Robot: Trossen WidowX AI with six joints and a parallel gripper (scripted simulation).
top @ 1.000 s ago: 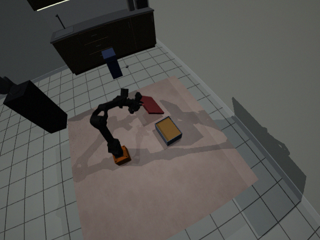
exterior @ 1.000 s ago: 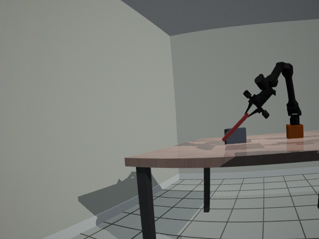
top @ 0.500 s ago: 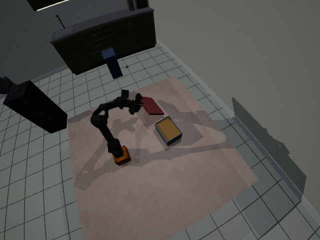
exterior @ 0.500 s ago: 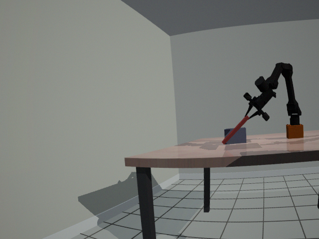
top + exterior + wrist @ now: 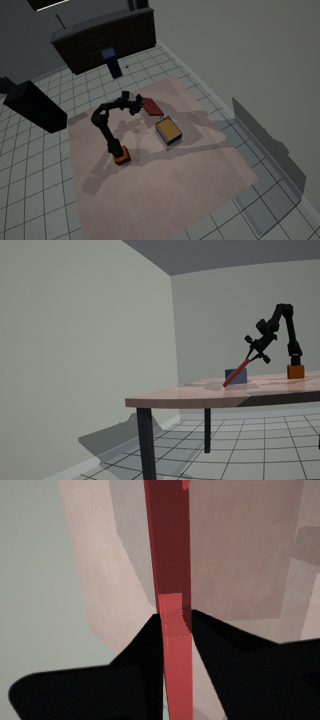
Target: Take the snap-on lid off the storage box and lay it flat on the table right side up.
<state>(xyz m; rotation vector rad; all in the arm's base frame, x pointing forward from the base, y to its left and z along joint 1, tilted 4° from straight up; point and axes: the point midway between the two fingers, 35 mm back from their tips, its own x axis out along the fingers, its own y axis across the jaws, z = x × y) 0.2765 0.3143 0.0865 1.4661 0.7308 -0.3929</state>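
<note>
My gripper tip is 6 cm short of the red lid, 1 cm to the right of it and 5 cm above it. The rest, counted from my gripper tip: storage box: 12 cm ahead, 26 cm to the right, 9 cm below.
</note>
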